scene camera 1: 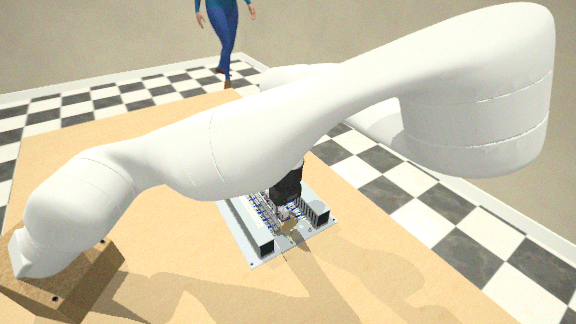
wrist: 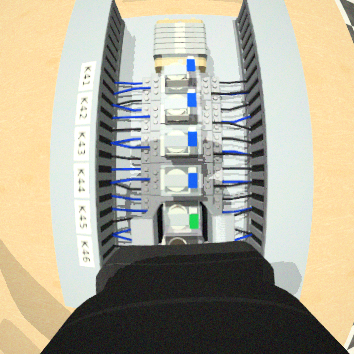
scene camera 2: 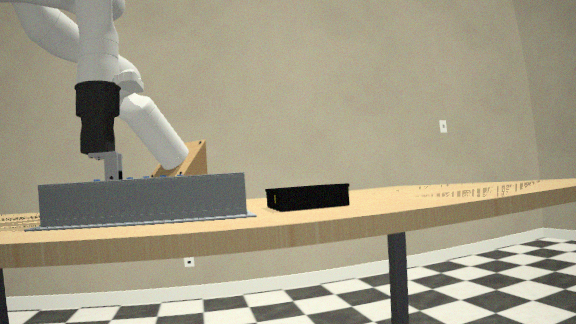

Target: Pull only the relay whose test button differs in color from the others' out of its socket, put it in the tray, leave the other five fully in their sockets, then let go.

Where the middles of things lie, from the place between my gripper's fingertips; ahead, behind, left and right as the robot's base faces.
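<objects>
The grey panel (scene camera 1: 281,243) is 2 cm ahead of my hand, 5 cm below it and 6 cm to the left of it. As for the duct wall (scene camera 2: 184,196), it is 12 cm ahead of my hand, with 2 cm to the left of it and 1 cm below it besides.
</objects>
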